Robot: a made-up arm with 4 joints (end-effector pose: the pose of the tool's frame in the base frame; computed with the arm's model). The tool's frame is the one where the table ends.
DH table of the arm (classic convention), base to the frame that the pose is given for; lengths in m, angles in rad. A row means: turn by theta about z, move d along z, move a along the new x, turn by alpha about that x. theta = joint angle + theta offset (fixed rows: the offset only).
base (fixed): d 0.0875, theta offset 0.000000, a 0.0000, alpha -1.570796
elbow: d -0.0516, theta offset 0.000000, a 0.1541, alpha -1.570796
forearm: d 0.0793, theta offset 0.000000, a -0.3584, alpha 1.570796
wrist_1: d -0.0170, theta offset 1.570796, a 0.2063, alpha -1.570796
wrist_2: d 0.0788, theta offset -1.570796, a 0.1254, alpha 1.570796
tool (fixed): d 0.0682, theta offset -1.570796, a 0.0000, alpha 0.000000
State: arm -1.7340 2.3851 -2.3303 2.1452
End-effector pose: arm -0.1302 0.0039 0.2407 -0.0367 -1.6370 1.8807
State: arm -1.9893 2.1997 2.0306 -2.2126
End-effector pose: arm -0.1747 0.4025 0.3415 -1.8403 -0.8230 -0.3872
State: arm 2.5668 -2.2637 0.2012 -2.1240
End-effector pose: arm -0.5751 -0.3176 -0.0512 -1.0655 -1.1223 0.4419
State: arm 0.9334 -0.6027 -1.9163 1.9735
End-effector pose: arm 0.0624 -0.0566 -0.0564 -1.1996 -0.6315 -0.7816
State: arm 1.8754 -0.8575 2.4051 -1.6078
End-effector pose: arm 0.0372 -0.3797 0.0874 1.1599 -2.2201 0.7391
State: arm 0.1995 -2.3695 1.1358 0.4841
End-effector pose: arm 0.4516 -0.5441 -0.0996 -1.3421 0.0793 2.4169
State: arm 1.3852 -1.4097 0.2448 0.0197
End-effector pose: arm -0.1986 -0.4969 0.0801 0.8241 1.3127 1.3174
